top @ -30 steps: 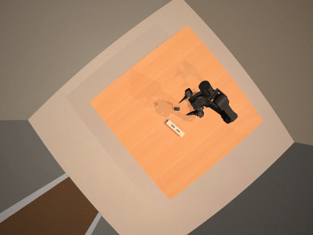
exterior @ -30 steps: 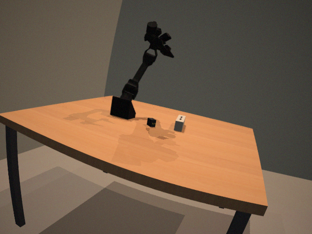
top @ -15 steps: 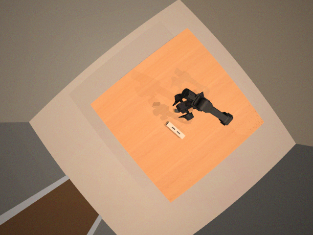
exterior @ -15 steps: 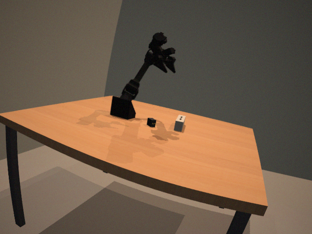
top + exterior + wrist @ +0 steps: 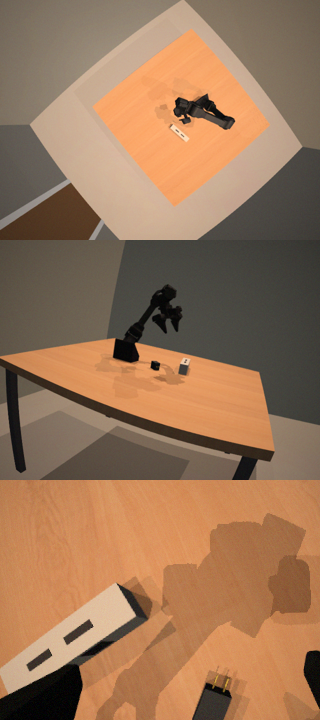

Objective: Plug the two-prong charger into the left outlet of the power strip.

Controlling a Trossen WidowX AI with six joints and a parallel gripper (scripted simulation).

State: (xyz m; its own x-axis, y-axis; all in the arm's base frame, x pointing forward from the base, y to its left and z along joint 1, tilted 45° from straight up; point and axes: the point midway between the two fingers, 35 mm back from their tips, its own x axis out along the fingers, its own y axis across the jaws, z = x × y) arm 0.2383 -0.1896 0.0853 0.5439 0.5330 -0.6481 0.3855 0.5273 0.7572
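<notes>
Right now the black two-prong charger is 5 cm behind my gripper tip, 1 cm to the left of it and 20 cm below it.
</notes>
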